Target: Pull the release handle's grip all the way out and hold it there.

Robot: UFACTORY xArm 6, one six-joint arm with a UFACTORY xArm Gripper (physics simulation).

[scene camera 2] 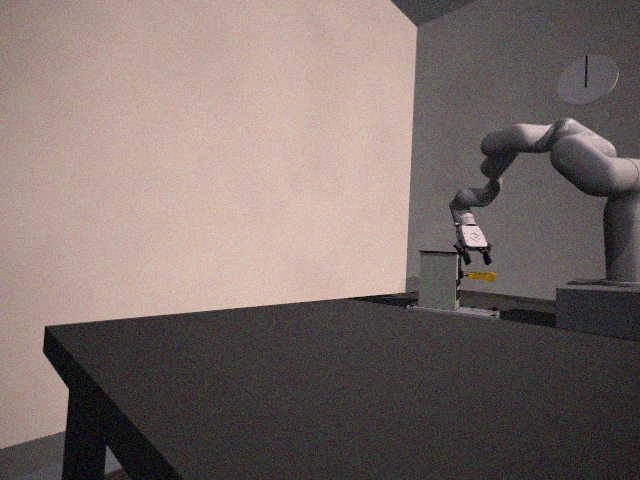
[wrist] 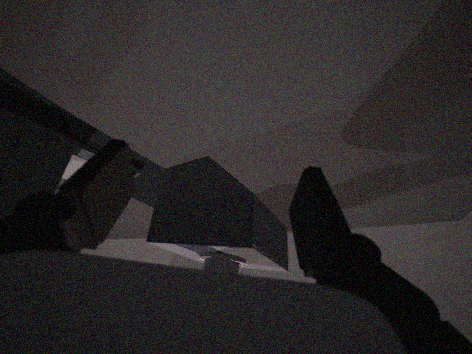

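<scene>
The release handle's yellow grip (scene camera 2: 481,276) stands out sideways to the right of an upright pale box (scene camera 2: 438,281) in the scene view, joined to its dark right face by a thin rod. My gripper (scene camera 2: 477,261) (wrist: 215,177) is open, with its fingers pointing down, and its fingertips are a little above the grip in the scene view. Nothing is between the fingers. In the wrist view a dark angular block (wrist: 205,207) shows beyond the fingers; the picture is too dark to tell what it is. How the grip lines up in depth with the fingers is unclear.
The pale box stands on a light base plate (scene camera 2: 485,312) beyond the dark table top (scene camera 2: 330,382). The arm's grey pedestal (scene camera 2: 594,310) is at the right. A pale wall (scene camera 2: 222,155) rises at the left, and a round clock (scene camera 2: 599,80) hangs on the grey wall.
</scene>
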